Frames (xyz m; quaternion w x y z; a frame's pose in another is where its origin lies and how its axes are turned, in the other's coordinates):
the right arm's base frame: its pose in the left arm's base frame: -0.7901 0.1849 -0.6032 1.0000 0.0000 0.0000 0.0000
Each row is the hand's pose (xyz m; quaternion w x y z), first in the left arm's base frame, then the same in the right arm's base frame.
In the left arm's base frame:
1: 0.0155 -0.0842 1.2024 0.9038 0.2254 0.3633 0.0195
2: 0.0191 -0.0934 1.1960 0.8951 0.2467 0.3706 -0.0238
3: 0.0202 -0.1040 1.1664 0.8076 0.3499 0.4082 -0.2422
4: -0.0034 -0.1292 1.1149 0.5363 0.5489 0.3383 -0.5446
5: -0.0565 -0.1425 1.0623 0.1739 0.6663 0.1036 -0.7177
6: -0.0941 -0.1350 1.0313 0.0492 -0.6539 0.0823 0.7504
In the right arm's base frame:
1: 0.8056 -0.2691 1.8056 0.9038 0.2254 0.3633 0.0195
2: 0.8092 -0.2783 1.7992 0.8951 0.2467 0.3706 -0.0238
3: 0.8103 -0.2889 1.7696 0.8076 0.3499 0.4082 -0.2422
4: 0.7867 -0.3141 1.7181 0.5363 0.5489 0.3383 -0.5446
5: 0.7336 -0.3274 1.6655 0.1739 0.6663 0.1036 -0.7177
6: 0.6960 -0.3199 1.6345 0.0492 -0.6539 0.0823 0.7504

